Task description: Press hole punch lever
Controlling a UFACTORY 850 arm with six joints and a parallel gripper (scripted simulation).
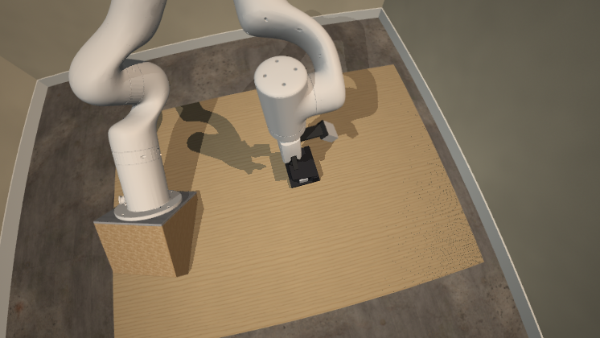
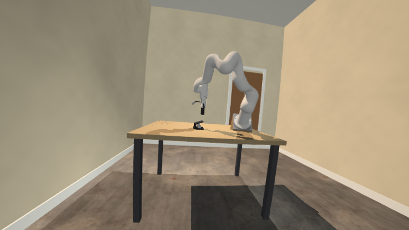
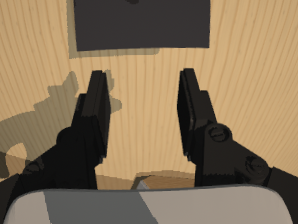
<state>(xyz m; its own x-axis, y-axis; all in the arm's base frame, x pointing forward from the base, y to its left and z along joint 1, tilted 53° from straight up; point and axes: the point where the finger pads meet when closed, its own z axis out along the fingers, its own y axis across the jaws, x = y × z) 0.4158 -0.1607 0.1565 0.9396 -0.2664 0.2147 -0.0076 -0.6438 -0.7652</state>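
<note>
Now: hand 4 cm short of the black hole punch and 13 cm above it.
</note>
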